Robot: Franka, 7 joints.
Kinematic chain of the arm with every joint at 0, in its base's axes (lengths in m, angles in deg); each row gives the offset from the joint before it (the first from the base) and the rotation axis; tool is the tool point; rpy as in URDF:
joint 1: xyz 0 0 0.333 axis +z
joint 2: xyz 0 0 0 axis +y
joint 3: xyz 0 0 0.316 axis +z
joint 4: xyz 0.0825 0 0 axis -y
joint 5: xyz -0.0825 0 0.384 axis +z
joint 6: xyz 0 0 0 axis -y
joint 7: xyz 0.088 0 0 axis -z
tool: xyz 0 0 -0.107 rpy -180 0 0
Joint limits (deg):
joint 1: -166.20..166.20
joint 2: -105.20..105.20
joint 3: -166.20..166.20
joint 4: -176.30..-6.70
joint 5: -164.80..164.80
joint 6: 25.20..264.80
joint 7: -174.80..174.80
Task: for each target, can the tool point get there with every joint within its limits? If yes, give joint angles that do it. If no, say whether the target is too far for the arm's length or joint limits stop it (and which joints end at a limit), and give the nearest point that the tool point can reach.
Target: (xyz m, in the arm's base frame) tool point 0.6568 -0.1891 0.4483
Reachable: yes | joints 38.58 63.18 -71.07 -92.01 78.20 194.34 -55.10
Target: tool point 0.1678 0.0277 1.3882
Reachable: no: too far | nearest point 0.1347 0.0222 1.1800 | short by 0.211 m
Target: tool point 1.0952 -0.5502 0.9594
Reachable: no: too far | nearest point 0.6826 -0.3429 0.7234 | short by 0.519 m
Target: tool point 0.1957 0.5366 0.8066
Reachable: yes | joints 21.46 -3.59 47.29 -82.48 -28.07 132.47 80.95
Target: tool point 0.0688 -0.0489 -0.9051
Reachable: no: too far | nearest point 0.1522 -0.1082 -0.3519 | short by 0.563 m
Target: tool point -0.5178 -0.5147 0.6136
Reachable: yes | joints 67.67 -44.51 123.72 -64.19 -37.27 209.24 78.54
